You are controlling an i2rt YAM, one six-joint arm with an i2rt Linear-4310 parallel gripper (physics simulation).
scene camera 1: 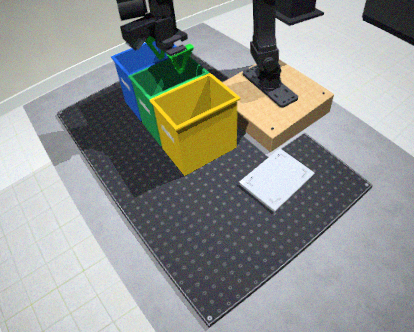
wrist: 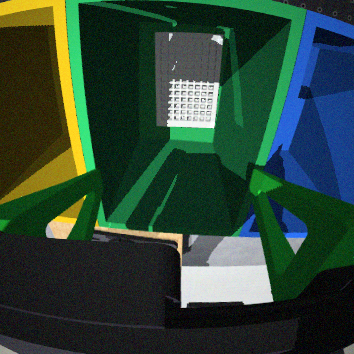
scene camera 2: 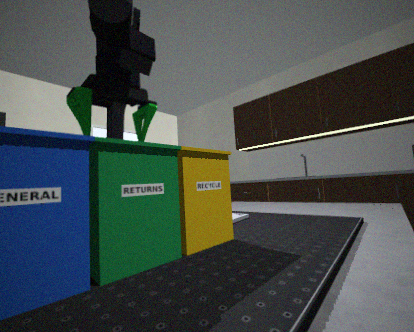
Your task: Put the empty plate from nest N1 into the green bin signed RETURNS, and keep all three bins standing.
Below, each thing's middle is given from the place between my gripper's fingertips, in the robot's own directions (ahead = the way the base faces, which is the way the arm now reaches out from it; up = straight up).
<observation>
Right now the green bin [scene camera 2: 134,215] is 11 cm below my hand and 1 cm ahead of it. Also, from my hand: plate [wrist: 187,64]: 19 cm below, 2 cm ahead, 1 cm to the right; then yellow bin [scene camera 1: 197,121]: 13 cm to the left, 11 cm below, 1 cm ahead; then blue bin [scene camera 2: 52,235]: 13 cm to the right, 11 cm below, 2 cm ahead.
</observation>
